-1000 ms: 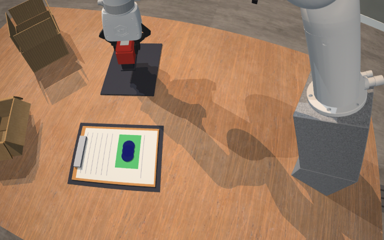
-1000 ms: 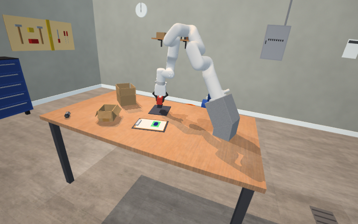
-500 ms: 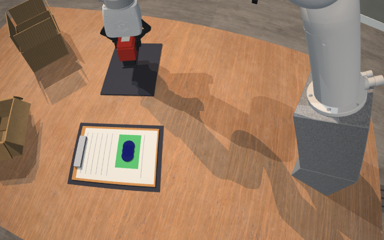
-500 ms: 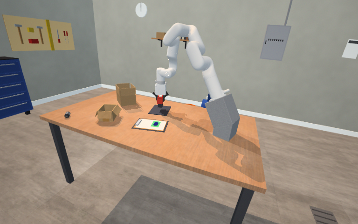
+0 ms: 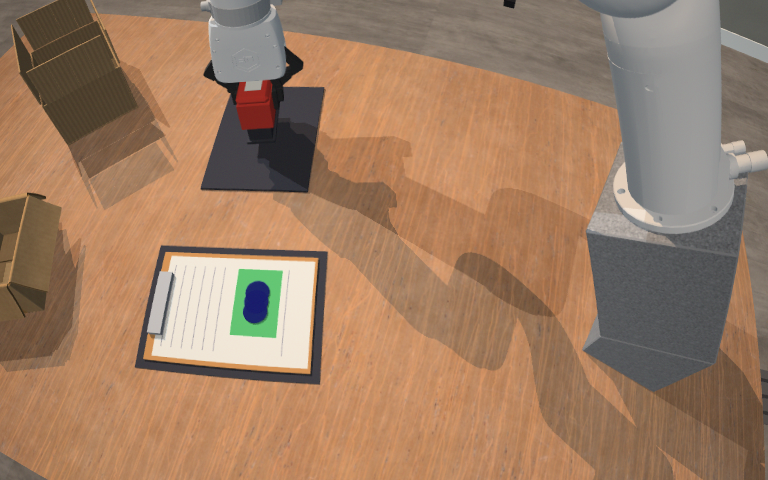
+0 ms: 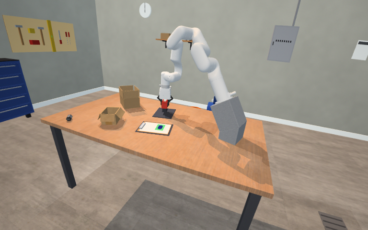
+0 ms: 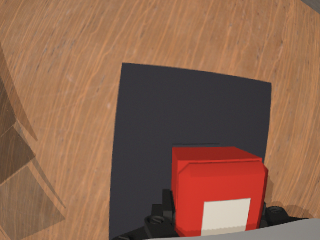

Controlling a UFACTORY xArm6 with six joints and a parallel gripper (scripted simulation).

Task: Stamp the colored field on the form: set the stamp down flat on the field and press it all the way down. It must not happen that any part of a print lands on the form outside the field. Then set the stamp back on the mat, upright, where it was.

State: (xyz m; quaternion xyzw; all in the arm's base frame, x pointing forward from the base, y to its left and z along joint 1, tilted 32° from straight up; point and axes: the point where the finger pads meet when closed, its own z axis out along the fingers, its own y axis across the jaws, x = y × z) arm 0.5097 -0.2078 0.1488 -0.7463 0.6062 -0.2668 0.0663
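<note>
Now: the dark mat 9 cm below my hand. From my hand the other things lie so: clipboard: 30 cm to the left, 8 cm below; red stamp: 2 cm below; small dark object: 68 cm ahead, 37 cm to the left, 7 cm below.
</note>
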